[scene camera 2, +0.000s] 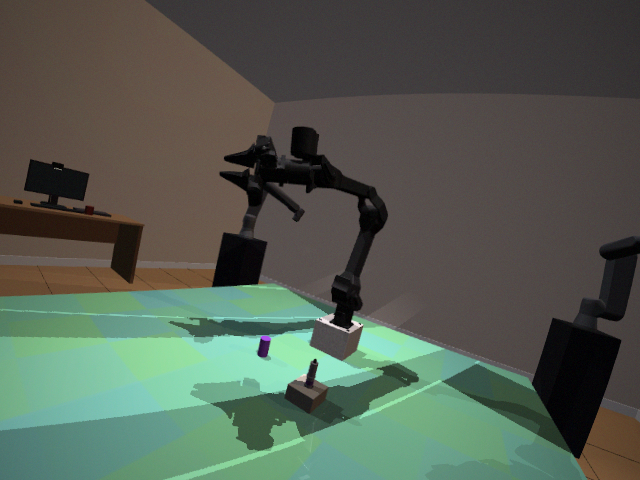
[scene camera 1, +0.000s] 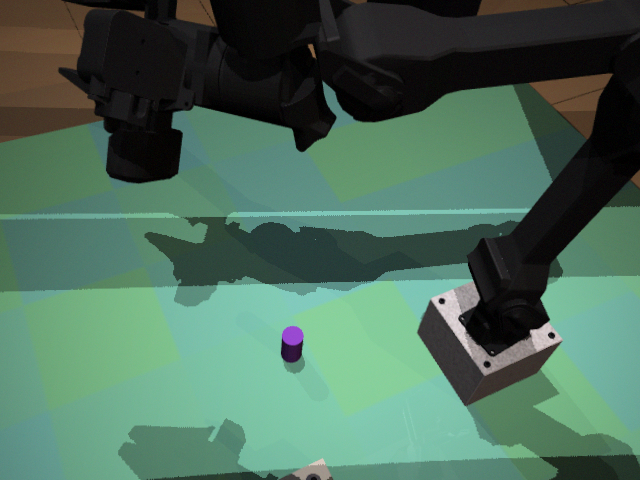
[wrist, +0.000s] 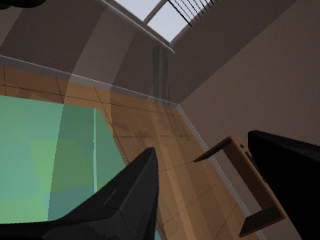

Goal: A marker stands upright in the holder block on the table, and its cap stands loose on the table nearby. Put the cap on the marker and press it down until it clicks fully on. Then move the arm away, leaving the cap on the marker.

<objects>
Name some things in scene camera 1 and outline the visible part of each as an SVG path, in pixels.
My gripper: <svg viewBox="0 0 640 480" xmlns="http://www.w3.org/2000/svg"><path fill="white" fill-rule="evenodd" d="M62 0L88 7L119 9L91 9L88 11L83 24L84 38L77 61L77 70L67 69L67 67L59 67L58 70L60 75L88 95L88 99L95 101L94 114L104 117L104 129L109 133L113 133L109 136L106 172L111 178L132 183L156 182L156 180L162 181L173 178L179 171L183 132L172 128L172 114L174 112L190 111L194 106L230 114L222 104L219 91L220 68L228 45L222 40L217 27L176 19L177 0ZM126 10L138 10L138 12L145 12L144 18Z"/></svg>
A purple cap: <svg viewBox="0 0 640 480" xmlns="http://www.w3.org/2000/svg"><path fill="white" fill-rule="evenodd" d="M289 326L282 333L281 355L285 362L296 363L301 357L304 334L299 327Z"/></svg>
</objects>
